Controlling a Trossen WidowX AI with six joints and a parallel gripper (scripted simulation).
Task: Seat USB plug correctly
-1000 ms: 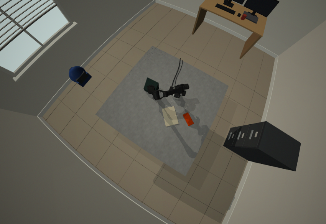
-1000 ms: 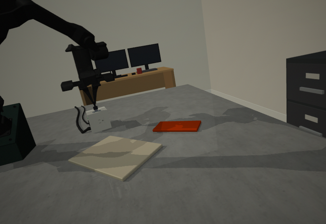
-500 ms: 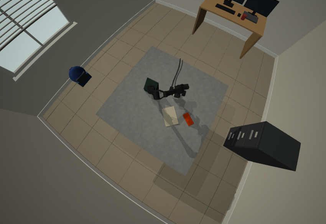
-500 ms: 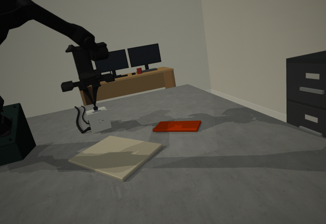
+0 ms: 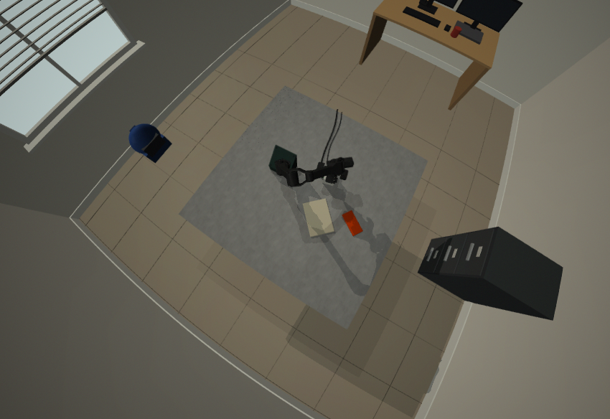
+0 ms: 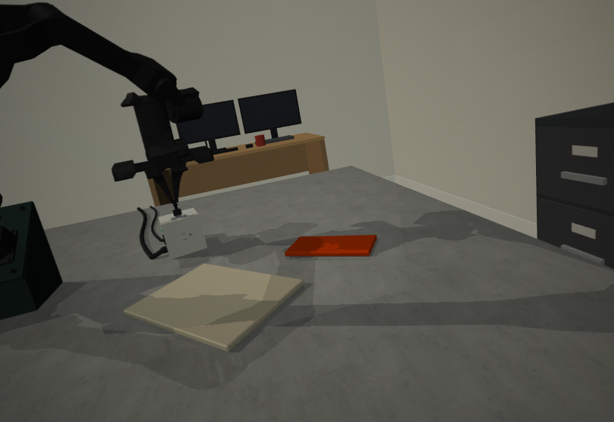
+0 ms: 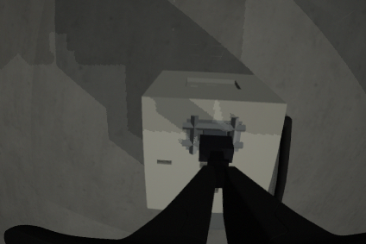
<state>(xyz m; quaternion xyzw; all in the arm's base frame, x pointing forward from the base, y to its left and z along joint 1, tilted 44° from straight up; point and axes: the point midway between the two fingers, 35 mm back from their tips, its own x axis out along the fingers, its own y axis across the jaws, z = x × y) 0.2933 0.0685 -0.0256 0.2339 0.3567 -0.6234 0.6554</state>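
My gripper tip is now 2 cm above the USB plug. Round my gripper tip: red flat slab 26 cm ahead, 19 cm to the right, 10 cm below; socket 4 cm below; beige flat board 26 cm to the right, 10 cm below, 5 cm ahead.
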